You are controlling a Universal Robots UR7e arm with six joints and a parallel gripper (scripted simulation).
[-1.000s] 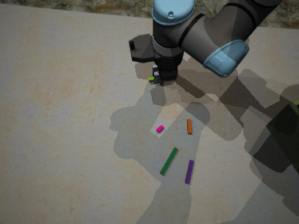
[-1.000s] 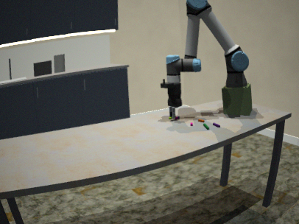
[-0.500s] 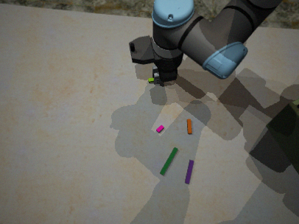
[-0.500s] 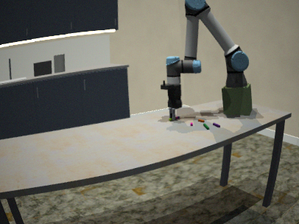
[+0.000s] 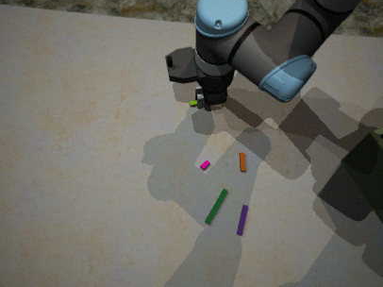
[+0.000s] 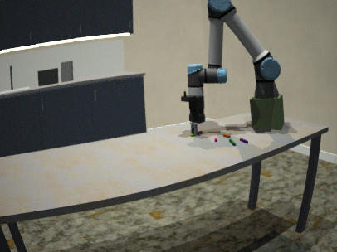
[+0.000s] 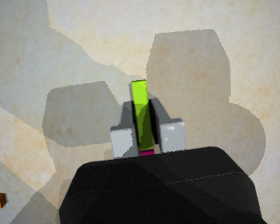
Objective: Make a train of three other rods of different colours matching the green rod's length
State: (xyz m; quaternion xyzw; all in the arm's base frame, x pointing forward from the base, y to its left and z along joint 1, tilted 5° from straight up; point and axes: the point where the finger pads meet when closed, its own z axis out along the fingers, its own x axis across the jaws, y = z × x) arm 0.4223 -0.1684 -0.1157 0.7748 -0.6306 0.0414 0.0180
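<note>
My gripper is now 10 mm above the lime rod. From my hand the other things lie so: blue rod: 50 mm behind, 10 mm to the right, 10 mm below; then orange rod: 90 mm behind, 140 mm to the left, 10 mm below; then green rod: 30 mm behind, 240 mm to the left, 10 mm below.
</note>
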